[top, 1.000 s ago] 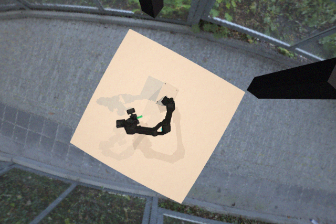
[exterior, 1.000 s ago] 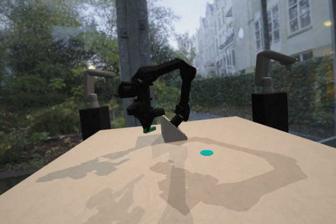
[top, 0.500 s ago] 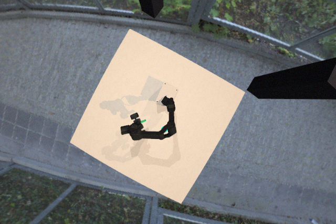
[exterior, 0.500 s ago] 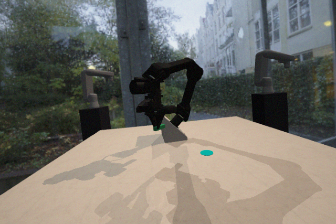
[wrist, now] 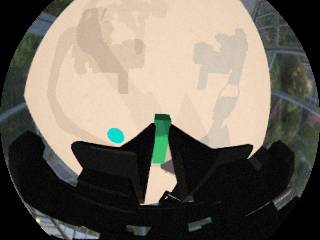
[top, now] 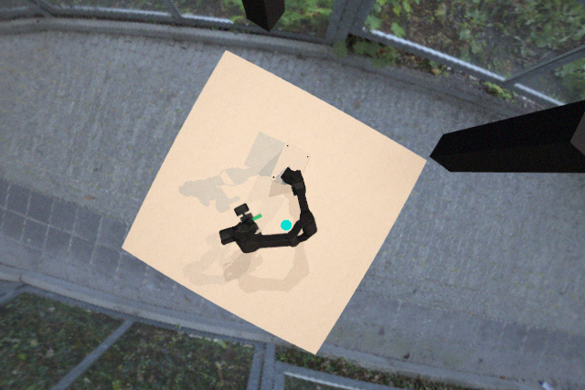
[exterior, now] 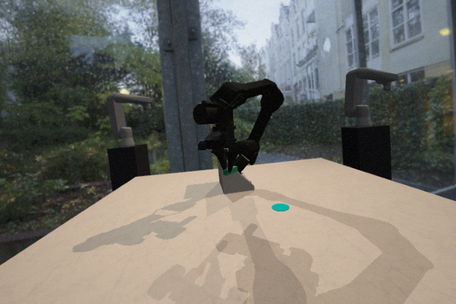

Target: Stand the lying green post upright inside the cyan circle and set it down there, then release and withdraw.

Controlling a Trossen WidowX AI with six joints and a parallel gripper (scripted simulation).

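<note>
Right now my gripper tip is 40 mm past the cyan circle, 170 mm to the right of it and 150 mm above it. Round my gripper tip: green post (20 mm behind, 10 mm to the left).
</note>
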